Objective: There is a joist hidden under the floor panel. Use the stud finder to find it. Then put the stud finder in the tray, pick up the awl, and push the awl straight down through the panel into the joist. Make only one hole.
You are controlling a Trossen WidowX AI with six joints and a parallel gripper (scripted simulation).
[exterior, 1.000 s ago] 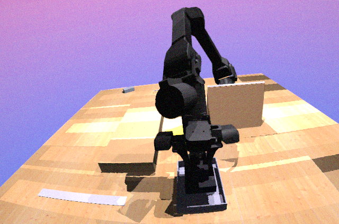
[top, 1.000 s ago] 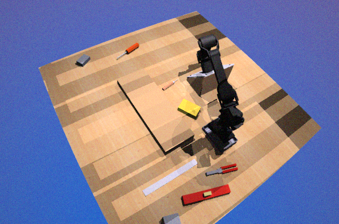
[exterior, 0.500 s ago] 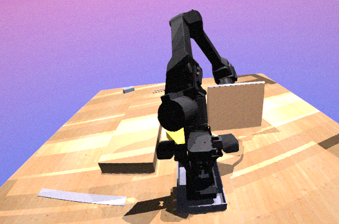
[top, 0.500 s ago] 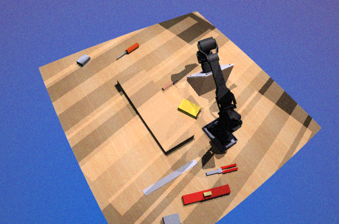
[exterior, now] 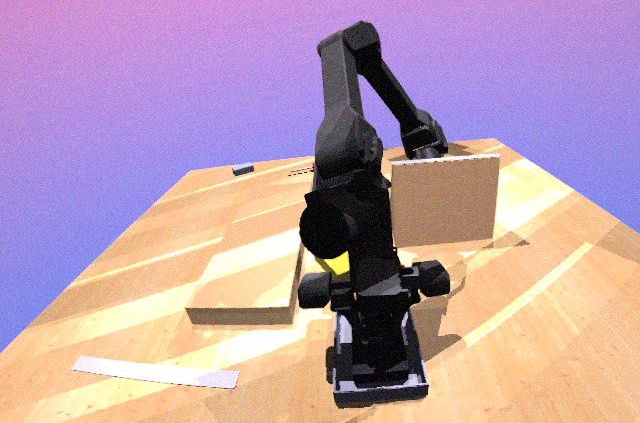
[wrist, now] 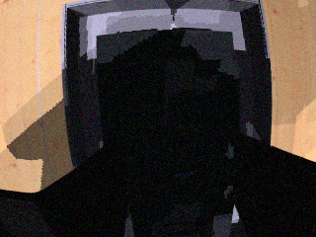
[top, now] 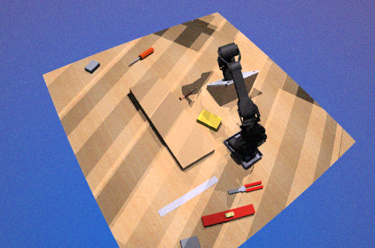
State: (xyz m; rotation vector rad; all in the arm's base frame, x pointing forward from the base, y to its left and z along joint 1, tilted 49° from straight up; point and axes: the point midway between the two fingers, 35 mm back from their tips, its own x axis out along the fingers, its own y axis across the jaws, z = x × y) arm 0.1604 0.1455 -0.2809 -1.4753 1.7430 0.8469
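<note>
Right now the grey tray is 1 cm to the right of my gripper tip and 2 cm below it. From my gripper tip the other things lie so: stud finder (2 cm to the right, 2 cm above); then yellow block (4 cm ahead, 23 cm to the right, 1 cm below); then red level (27 cm ahead, 19 cm to the left, 1 cm below).
</note>
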